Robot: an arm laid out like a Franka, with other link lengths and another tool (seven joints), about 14 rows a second.
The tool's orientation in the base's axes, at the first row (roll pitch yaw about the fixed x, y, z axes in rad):
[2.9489 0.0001 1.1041]
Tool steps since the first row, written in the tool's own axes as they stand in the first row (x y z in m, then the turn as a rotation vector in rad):
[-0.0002 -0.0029 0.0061 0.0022 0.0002 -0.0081]
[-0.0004 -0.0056 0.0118 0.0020 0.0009 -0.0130]
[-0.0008 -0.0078 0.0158 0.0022 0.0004 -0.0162]
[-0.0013 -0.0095 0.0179 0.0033 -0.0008 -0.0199]
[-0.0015 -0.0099 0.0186 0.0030 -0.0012 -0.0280]
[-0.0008 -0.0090 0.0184 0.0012 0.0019 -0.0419]
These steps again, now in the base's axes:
[-0.0016 0.0006 -0.0065 -0.0002 0.0026 0.0080]
[-0.0031 0.0011 -0.0127 -0.0005 0.0025 0.0129]
[-0.0045 0.0014 -0.0170 -0.0014 0.0032 0.0160]
[-0.0059 0.0015 -0.0194 -0.0026 0.0050 0.0194]
[-0.0062 0.0014 -0.0202 -0.0045 0.0056 0.0273]
[-0.0051 0.0017 -0.0198 -0.0050 0.0038 0.0415]

